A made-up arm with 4 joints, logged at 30 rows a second.
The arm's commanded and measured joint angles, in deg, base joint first. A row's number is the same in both.
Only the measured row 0 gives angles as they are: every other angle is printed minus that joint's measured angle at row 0.
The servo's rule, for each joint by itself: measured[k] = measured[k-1] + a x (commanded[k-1-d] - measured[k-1]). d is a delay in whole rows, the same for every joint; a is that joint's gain. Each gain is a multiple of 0.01, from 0.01 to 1. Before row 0 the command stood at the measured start. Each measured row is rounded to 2 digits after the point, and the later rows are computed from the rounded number. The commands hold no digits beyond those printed.
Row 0, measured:
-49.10 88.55 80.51 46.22
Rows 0 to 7, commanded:
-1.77 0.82 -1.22 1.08
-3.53 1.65 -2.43 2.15
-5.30 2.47 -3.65 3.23
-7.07 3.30 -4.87 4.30
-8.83 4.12 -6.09 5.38
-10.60 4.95 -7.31 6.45
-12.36 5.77 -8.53 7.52
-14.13 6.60 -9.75 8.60
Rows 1 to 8, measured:
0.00 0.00 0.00 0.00
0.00 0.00 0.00 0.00
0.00 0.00 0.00 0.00
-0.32 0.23 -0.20 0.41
-0.90 0.63 -0.56 1.07
-1.69 1.15 -1.05 1.89
-2.66 1.75 -1.66 2.81
-3.77 2.41 -2.37 3.79
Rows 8 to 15, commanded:
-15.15 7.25 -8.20 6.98
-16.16 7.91 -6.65 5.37
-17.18 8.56 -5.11 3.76
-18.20 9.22 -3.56 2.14
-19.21 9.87 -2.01 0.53
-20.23 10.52 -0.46 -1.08
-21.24 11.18 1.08 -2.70
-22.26 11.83 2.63 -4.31
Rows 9 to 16, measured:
-5.00 3.12 -3.16 4.80
-6.32 3.86 -4.02 5.83
-7.73 4.63 -4.94 6.88
-9.07 5.36 -5.46 6.92
-10.35 6.07 -5.65 6.33
-11.58 6.77 -5.56 5.35
-12.77 7.46 -5.24 4.13
-13.93 8.13 -4.72 2.76

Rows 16 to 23, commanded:
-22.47 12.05 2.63 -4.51
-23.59 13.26 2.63 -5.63
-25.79 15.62 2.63 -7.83
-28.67 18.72 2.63 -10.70
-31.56 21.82 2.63 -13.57
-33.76 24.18 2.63 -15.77
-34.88 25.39 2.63 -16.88
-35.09 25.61 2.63 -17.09
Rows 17 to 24, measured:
-15.06 8.80 -4.04 1.30
-16.17 9.47 -3.22 -0.22
-17.27 10.13 -2.28 -1.77
-18.21 10.67 -1.49 -2.81
-19.18 11.40 -0.83 -3.88
-20.37 12.58 -0.28 -5.38
-21.86 14.30 0.19 -7.40
-23.61 16.41 0.58 -9.74

